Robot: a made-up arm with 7 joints.
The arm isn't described. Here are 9 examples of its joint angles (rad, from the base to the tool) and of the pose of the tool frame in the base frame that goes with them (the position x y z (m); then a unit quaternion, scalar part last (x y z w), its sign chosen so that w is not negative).
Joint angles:
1: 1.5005 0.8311 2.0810 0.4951 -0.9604 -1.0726 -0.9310
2: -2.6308 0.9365 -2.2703 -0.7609 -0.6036 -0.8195 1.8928
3: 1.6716 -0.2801 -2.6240 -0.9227 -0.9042 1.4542 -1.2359
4: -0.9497 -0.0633 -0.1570 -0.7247 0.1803 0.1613 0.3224
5: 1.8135 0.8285 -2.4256 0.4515 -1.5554 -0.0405 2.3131
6: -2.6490 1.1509 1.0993 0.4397 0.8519 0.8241 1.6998
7: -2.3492 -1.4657 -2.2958 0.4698 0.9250 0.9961 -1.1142
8: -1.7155 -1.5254 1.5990 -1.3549 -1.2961 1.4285 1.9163
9: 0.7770 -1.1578 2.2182 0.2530 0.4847 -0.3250 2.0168
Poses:
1: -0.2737 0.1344 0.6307 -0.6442 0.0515 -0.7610 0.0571
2: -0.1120 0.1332 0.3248 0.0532 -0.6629 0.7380 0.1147
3: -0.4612 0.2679 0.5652 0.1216 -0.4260 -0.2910 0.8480
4: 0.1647 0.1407 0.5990 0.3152 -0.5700 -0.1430 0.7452
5: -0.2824 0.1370 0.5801 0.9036 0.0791 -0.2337 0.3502
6: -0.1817 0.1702 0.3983 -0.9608 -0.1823 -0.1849 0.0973
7: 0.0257 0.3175 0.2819 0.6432 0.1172 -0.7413 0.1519
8: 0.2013 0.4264 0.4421 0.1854 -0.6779 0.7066 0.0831
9: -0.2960 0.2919 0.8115 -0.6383 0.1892 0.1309 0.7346
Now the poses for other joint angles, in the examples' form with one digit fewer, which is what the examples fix.
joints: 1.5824 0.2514 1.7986 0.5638 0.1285 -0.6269 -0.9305
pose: -0.354 0.137 0.631 0.294 0.291 0.814 0.409
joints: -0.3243 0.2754 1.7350 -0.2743 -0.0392 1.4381 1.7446
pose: -0.033 0.125 0.733 -0.685 -0.627 -0.352 0.119
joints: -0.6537 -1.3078 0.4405 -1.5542 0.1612 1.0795 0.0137
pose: 0.203 0.370 0.731 0.355 0.085 0.832 0.417
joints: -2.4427 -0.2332 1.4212 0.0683 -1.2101 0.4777 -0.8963
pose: -0.011 0.182 0.284 -0.262 0.262 0.911 0.180
